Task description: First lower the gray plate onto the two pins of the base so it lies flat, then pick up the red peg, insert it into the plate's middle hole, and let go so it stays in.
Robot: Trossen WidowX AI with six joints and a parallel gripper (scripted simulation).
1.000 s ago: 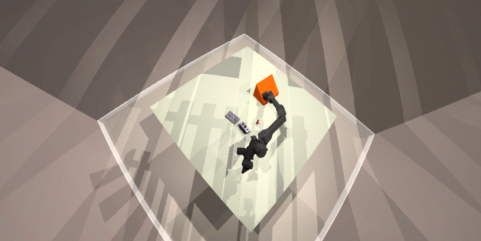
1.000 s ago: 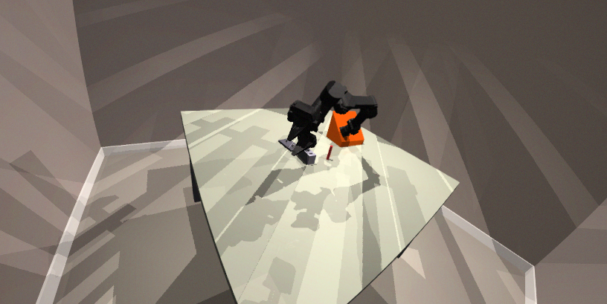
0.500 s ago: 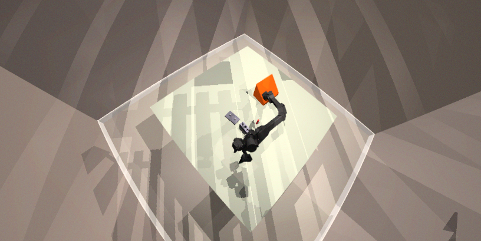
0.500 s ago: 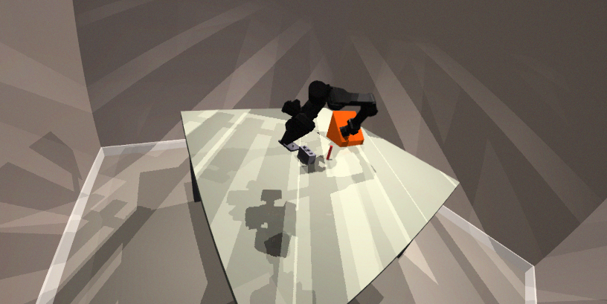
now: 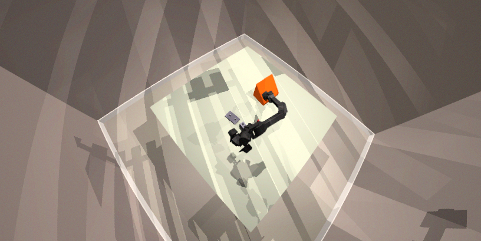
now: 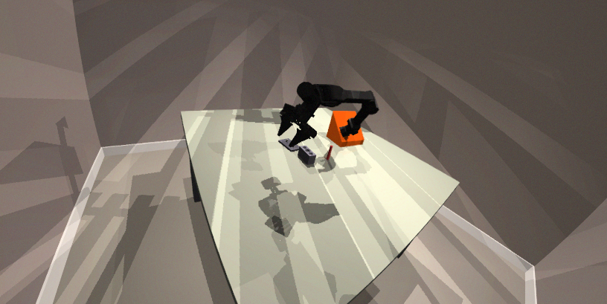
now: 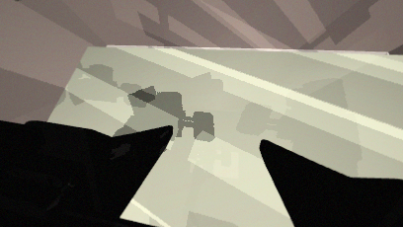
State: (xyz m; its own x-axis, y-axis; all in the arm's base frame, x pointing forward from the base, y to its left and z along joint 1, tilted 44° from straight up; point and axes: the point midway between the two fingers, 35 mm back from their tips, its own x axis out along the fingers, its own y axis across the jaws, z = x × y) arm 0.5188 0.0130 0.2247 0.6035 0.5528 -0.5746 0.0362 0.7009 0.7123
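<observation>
The gray plate is 20 cm behind my gripper tip, 8 cm to the right of it and 13 cm below it. Round my gripper tip: red peg (32 cm behind, 4 cm to the right, 13 cm below).
</observation>
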